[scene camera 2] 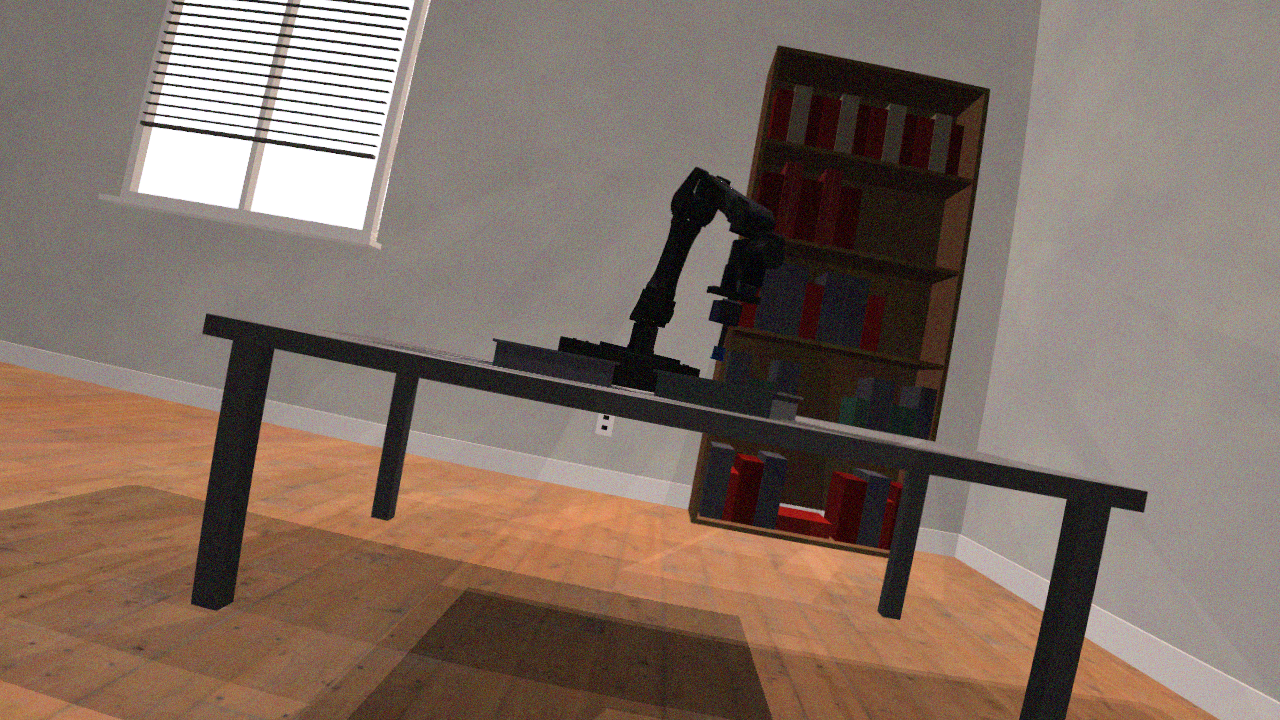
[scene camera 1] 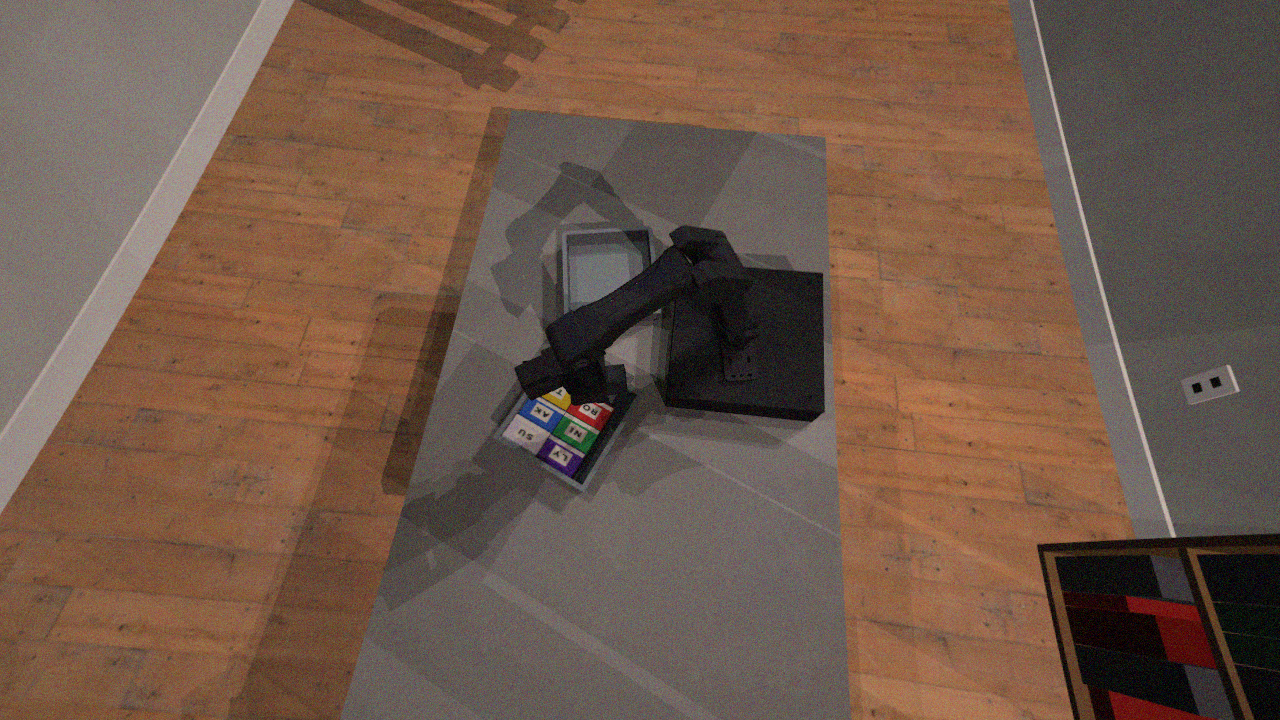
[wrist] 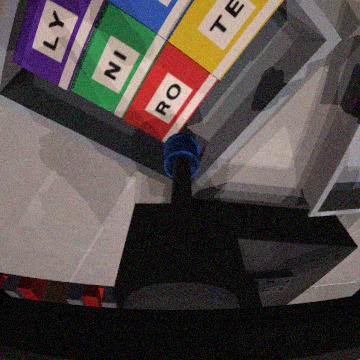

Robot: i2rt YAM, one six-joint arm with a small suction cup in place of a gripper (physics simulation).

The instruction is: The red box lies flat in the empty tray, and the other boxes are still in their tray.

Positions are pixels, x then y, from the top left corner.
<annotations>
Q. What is my suction cup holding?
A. Nothing.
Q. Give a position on my suction cup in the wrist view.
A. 178, 142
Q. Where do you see a tray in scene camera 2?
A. At 523, 357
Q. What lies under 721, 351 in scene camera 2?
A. My suction cup.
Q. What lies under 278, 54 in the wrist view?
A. A tray.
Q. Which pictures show my suction cup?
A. Scene camera 2, scene camera 1 and the wrist view: all of them.
</annotations>
